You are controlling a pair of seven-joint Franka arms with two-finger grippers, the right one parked.
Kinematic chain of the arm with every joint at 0, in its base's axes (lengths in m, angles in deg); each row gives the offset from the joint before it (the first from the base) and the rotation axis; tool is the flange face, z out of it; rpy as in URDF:
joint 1: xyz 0 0 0.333 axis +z
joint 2: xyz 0 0 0 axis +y
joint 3: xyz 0 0 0.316 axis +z
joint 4: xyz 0.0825 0 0 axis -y
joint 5: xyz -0.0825 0 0.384 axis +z
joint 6: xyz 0 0 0 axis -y
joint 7: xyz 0.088 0 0 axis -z
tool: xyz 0 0 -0.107 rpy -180 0 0
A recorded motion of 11 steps. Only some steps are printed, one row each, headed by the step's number.
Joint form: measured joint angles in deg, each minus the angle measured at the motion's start. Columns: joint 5, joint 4, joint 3, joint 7, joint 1, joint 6, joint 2.
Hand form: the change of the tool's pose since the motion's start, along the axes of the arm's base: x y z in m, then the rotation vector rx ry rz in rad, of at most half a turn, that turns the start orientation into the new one. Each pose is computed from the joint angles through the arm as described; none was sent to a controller.
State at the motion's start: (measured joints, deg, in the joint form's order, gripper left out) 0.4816 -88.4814 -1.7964 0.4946 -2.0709 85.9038 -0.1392
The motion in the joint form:
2: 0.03 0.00 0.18 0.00 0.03 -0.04 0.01
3: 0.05 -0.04 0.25 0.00 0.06 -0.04 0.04
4: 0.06 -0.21 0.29 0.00 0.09 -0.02 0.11
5: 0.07 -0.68 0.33 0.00 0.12 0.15 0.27
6: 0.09 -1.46 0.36 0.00 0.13 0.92 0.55
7: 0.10 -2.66 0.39 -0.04 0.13 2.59 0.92
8: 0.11 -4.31 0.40 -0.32 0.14 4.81 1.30
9: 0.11 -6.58 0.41 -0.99 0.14 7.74 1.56
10: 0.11 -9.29 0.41 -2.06 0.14 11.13 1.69
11: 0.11 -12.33 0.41 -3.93 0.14 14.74 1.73
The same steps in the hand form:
2: 0.0001 0.0021 -0.0002 0.0006 0.0008 0.0037
3: 0.0003 0.0031 -0.0008 0.0010 0.0020 0.0054
4: 0.0007 0.0037 -0.0028 0.0014 0.0059 0.0067
5: 0.0017 0.0044 -0.0079 0.0020 0.0139 0.0079
6: 0.0043 0.0047 -0.0158 0.0025 0.0189 0.0084
7: 0.0085 0.0047 -0.0268 0.0025 0.0171 0.0093
8: 0.0132 0.0047 -0.0408 0.0025 0.0138 0.0142
9: 0.0175 0.0045 -0.0579 0.0024 0.0067 0.0255
10: 0.0207 0.0043 -0.0767 0.0023 -0.0031 0.0436
11: 0.0224 0.0041 -0.0971 0.0026 -0.0127 0.0756

